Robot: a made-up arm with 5 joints.
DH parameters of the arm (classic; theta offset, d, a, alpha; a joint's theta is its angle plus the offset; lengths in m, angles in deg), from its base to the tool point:
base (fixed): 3.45 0 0.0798 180
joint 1: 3.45 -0.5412 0.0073 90
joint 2: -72.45 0 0.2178 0
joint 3: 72.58 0 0.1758 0
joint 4: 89.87 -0.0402 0.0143 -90
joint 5: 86.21 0 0.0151 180
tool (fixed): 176.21 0.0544 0 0
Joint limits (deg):
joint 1: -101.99..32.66
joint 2: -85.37..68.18
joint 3: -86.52..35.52
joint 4: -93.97..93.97
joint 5: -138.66..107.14
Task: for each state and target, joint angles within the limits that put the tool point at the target. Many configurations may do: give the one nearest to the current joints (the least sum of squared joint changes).
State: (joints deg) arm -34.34 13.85 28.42 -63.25 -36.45
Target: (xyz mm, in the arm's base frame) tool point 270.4 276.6 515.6
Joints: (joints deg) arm -63.85 32.44 23.73 -61.31 -38.03
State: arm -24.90 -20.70 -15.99 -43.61 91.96
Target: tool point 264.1 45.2 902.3
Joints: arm -24.81 -14.33 -17.06 -42.26 91.82
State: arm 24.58 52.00 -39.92 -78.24 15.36
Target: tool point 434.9 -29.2 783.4
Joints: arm -3.40 33.36 -49.96 -77.25 15.09
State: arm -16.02 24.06 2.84 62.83 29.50
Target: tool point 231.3 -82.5 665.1
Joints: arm 11.85 -17.60 30.65 80.16 24.66
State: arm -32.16 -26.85 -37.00 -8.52 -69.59
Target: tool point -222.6 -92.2 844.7
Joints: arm -9.76 -77.07 -52.65 -9.03 -70.28
